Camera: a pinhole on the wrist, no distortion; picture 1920 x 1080 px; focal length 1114.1 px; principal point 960.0 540.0 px. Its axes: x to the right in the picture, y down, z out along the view. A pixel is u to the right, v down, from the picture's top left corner.
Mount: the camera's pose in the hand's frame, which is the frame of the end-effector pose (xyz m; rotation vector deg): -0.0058 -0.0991 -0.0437 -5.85 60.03 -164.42
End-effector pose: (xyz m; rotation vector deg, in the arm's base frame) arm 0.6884 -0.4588 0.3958 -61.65 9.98 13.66
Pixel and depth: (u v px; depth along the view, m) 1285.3 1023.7 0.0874
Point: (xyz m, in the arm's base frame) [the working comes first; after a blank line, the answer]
In the camera's frame: 0.0255 0.0379 0.0874

0.7197 -0.5461 0.5590
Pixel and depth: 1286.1 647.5 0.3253
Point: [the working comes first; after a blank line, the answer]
In the camera's frame: 0.0952 0.0314 0.3253

0.7211 -0.4547 0.7895
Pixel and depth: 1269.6 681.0 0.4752
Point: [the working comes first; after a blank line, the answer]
In the camera's frame: 0.1321 0.0601 0.4752

0.7366 -0.4262 0.9431
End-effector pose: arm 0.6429 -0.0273 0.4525 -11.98 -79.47 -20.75
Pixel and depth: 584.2 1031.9 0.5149
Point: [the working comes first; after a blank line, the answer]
In the camera's frame: -0.1737 0.2273 0.5149

0.2782 -0.5276 0.6711
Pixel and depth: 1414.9 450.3 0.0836
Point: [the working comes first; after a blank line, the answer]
In the camera's frame: 0.0341 -0.0067 0.0836

0.5591 -0.1540 0.4150
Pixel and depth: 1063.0 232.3 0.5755
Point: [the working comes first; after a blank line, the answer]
In the camera's frame: 0.0532 -0.1589 0.5755

0.0517 -0.1746 0.5026
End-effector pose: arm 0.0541 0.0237 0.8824 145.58 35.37 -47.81
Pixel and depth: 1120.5 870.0 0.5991
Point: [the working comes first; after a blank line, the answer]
In the camera's frame: 0.0863 0.1775 0.5991

-0.4266 0.3852 0.5325
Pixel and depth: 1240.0 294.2 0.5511
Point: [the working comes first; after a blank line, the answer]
In the camera's frame: 0.1385 -0.1216 0.5511

-0.4204 0.0782 0.5181
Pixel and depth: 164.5 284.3 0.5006
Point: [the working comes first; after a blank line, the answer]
In the camera's frame: -0.3574 -0.1149 0.5006

0.0014 0.1812 0.2731
